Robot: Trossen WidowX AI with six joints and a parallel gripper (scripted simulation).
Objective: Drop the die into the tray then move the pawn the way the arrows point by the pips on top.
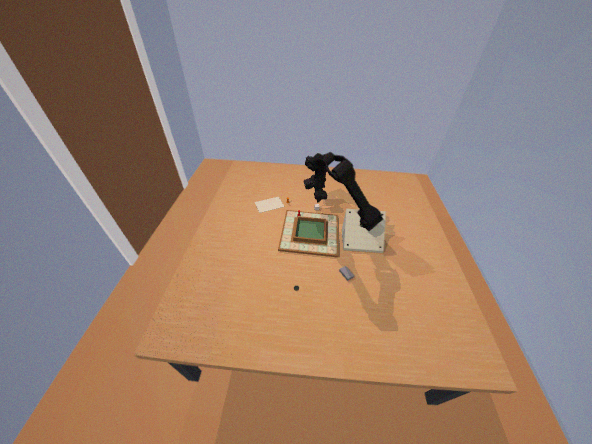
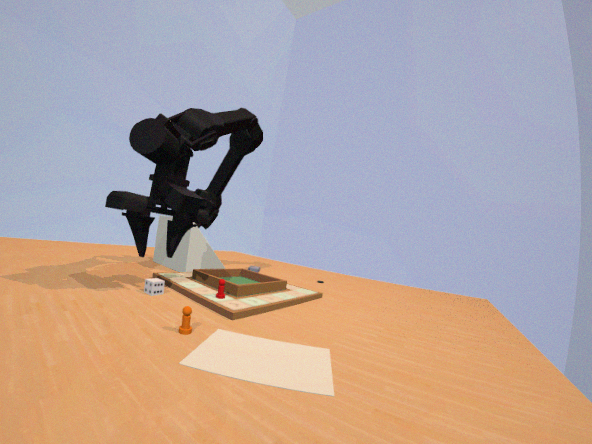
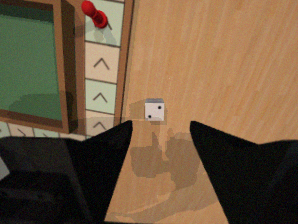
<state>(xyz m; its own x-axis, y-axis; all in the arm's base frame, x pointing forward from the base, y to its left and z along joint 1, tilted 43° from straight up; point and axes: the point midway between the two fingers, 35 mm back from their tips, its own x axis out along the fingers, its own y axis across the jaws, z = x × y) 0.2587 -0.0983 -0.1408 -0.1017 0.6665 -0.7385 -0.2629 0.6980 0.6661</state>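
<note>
The white die is 60 mm below my gripper tip. The rest, counted from my gripper tip: red pawn (90 mm to the left, 80 mm ahead, 40 mm below); green tray (200 mm to the left, 60 mm below, 10 mm ahead); orange pawn (170 mm ahead, 50 mm below, 20 mm to the right).
</note>
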